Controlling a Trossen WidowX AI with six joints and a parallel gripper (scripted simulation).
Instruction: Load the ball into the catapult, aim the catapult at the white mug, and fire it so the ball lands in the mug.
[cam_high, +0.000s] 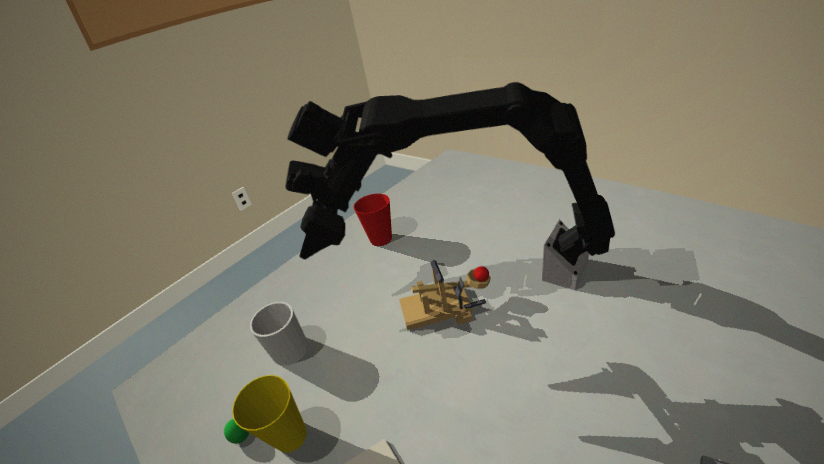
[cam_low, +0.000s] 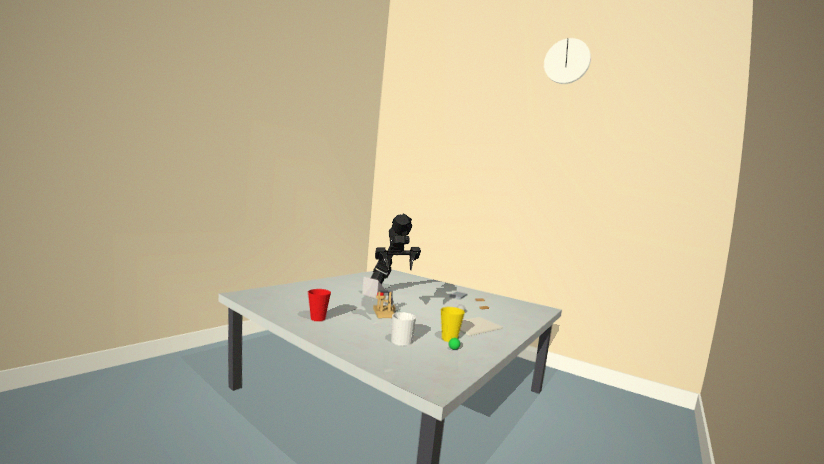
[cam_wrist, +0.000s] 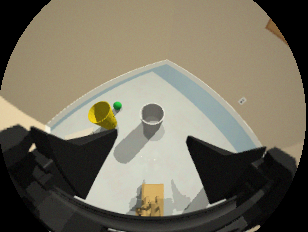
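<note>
Right now the small red ball is 220 mm behind my gripper tip, 210 mm to the left of it and 190 mm below it. Round my gripper tip: white mug 90 mm ahead, 90 mm to the right, 220 mm below; yellow cup 220 mm ahead, 50 mm to the left, 220 mm below; green ball 270 mm ahead, 30 mm to the right, 230 mm below.
</note>
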